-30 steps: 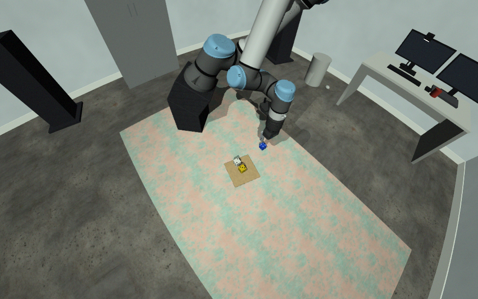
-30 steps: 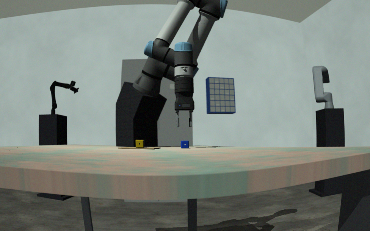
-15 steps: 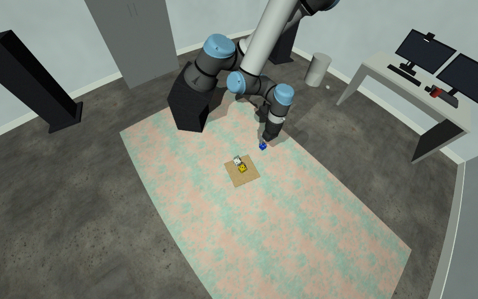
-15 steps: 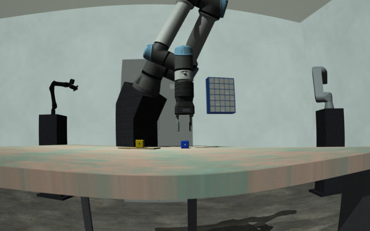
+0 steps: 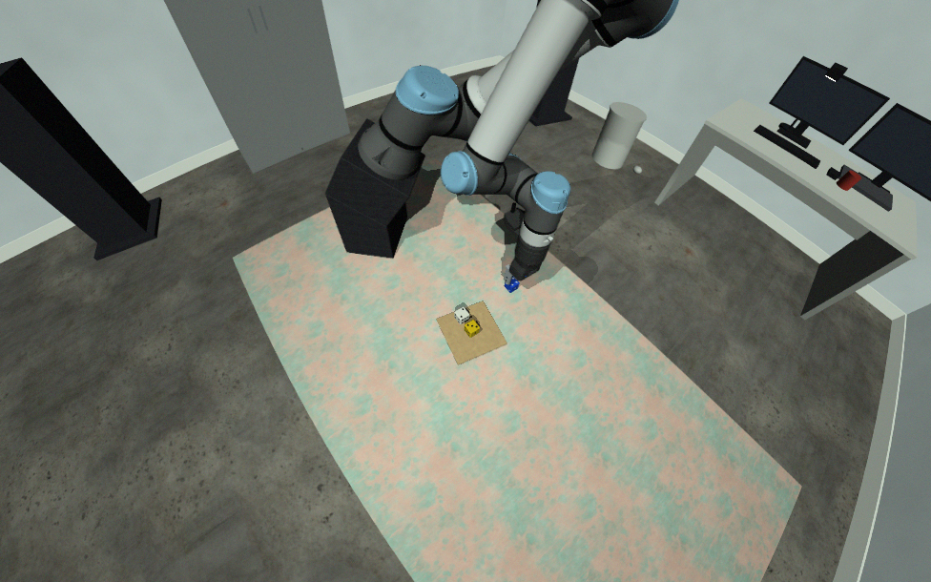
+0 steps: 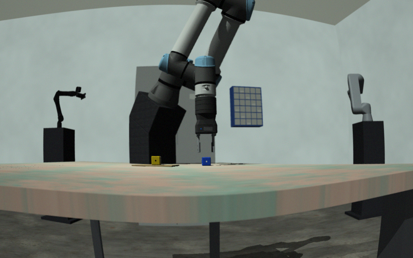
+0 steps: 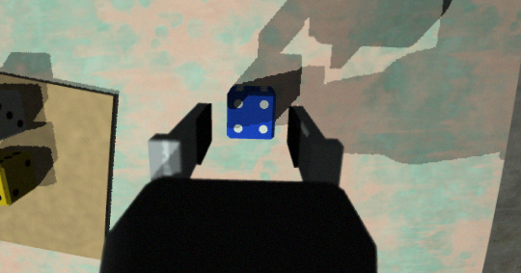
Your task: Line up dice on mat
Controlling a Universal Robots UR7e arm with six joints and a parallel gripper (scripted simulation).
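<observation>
My gripper is now 50 mm above the blue die. Also, from my hand: yellow die (170 mm to the right, 70 mm ahead, 50 mm below); then white die (170 mm to the right, 50 mm below, 30 mm ahead); then tan mat (170 mm to the right, 70 mm ahead, 60 mm below).
</observation>
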